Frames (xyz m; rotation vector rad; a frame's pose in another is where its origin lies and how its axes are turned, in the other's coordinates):
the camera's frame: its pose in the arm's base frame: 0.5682 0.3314 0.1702 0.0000 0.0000 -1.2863
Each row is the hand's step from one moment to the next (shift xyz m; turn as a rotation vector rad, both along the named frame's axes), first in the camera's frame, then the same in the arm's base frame.
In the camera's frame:
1: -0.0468 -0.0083 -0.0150 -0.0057 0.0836 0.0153
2: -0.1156 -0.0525 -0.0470 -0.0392 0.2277 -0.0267
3: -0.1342 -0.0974 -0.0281 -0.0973 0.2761 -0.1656
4: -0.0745 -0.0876 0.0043 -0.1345 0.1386 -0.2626
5: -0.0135 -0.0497 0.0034 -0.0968 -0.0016 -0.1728
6: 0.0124 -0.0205 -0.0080 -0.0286 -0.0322 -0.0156
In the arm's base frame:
1: -0.0211 0.0426 -0.0150 0.0786 0.0289 0.0153
2: -0.0828 0.0962 -0.0470 0.2075 0.1015 -0.0267
3: -0.1312 0.1015 -0.0281 0.2377 0.1709 -0.1656
4: -0.1050 0.0469 0.0043 0.0953 0.1680 -0.2626
5: -0.0515 -0.0010 0.0034 -0.0287 0.0925 -0.1728
6: -0.0162 -0.0177 -0.0080 -0.0389 0.0184 -0.0156

